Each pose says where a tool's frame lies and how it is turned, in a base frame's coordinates. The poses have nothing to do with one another.
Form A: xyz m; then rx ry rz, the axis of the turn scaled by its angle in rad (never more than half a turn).
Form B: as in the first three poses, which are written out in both.
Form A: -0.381, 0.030, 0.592, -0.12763, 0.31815, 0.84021
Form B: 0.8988, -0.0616, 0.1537, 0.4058, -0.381, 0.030, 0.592
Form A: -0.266, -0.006, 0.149, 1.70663, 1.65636, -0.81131
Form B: 0.3092, 0.6459, 0.6269, -0.3070, -0.266, -0.006, 0.149
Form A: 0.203, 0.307, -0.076, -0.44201, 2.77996, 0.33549
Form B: 0.1528, -0.1541, 0.9691, 0.1170, 0.203, 0.307, -0.076
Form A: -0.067, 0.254, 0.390, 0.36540, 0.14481, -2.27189
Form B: 0.4059, 0.1448, 0.0574, -0.9005, -0.067, 0.254, 0.390
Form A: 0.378, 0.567, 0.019, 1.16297, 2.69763, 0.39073
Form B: 0.0889, 0.3909, 0.9067, 0.1313, 0.378, 0.567, 0.019
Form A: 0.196, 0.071, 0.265, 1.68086, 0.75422, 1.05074
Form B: 0.4885, 0.6915, 0.3103, 0.4323, 0.196, 0.071, 0.265
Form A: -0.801, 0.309, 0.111, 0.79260, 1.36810, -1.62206
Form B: 0.4243, 0.3168, 0.5469, -0.6484, -0.801, 0.309, 0.111
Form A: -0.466, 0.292, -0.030, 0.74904, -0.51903, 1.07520
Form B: 0.7618, 0.3443, -0.2386, 0.4942, -0.466, 0.292, -0.030
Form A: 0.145, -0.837, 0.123, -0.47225, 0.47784, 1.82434
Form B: 0.5636, -0.2007, 0.2030, 0.7752, 0.145, -0.837, 0.123
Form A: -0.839, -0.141, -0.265, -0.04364, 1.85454, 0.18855
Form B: 0.5960, -0.0188, 0.7987, 0.0812, -0.839, -0.141, -0.265
